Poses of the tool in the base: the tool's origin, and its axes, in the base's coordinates. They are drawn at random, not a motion.
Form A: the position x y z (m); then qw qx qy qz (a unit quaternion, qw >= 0).
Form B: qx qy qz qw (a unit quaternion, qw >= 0); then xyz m. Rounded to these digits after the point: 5 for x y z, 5 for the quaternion.
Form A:
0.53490, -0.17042, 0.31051, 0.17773, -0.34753, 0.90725, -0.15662
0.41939, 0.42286, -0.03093, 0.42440, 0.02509, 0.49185, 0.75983
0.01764, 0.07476, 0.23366, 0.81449, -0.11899, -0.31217, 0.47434
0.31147, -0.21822, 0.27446, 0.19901, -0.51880, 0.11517, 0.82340
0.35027, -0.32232, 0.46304, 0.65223, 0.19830, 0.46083, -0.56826
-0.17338, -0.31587, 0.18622, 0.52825, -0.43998, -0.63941, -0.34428
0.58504, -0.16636, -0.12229, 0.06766, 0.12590, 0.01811, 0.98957
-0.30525, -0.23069, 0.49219, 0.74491, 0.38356, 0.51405, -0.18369
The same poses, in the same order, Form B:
-0.34753, 0.90725, -0.15662, 0.17773, 0.53490, -0.17042, 0.31051
0.02509, 0.49185, 0.75983, 0.42440, 0.41939, 0.42286, -0.03093
-0.11899, -0.31217, 0.47434, 0.81449, 0.01764, 0.07476, 0.23366
-0.51880, 0.11517, 0.82340, 0.19901, 0.31147, -0.21822, 0.27446
0.19830, 0.46083, -0.56826, 0.65223, 0.35027, -0.32232, 0.46304
-0.43998, -0.63941, -0.34428, 0.52825, -0.17338, -0.31587, 0.18622
0.12590, 0.01811, 0.98957, 0.06766, 0.58504, -0.16636, -0.12229
0.38356, 0.51405, -0.18369, 0.74491, -0.30525, -0.23069, 0.49219

